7 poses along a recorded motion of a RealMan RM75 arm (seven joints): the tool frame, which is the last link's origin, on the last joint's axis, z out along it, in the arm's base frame.
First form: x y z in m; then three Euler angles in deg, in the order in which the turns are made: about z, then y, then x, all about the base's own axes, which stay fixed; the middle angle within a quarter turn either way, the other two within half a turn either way.
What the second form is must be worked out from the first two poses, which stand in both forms.
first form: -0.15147, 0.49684, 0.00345, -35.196, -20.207, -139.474
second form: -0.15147, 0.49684, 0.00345, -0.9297, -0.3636, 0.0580, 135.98
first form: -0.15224, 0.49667, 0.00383, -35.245, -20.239, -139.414
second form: -0.15224, 0.49667, 0.00383, -0.9295, -0.3642, 0.0579, 135.91
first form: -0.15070, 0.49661, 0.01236, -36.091, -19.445, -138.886
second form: -0.15070, 0.49661, 0.01236, -0.9280, -0.3697, 0.0466, 135.57
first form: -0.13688, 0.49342, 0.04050, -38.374, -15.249, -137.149
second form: -0.13688, 0.49342, 0.04050, -0.9259, -0.3777, -0.0025, 135.02
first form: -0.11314, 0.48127, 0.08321, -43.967, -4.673, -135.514
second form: -0.11314, 0.48127, 0.08321, -0.9149, -0.3872, -0.1145, 137.20
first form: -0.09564, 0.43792, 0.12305, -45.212, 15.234, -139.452
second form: -0.09564, 0.43792, 0.12305, -0.9096, -0.3271, -0.2563, 148.76
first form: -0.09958, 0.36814, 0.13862, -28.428, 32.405, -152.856
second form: -0.09958, 0.36814, 0.13862, -0.9318, -0.1677, -0.3220, 162.53
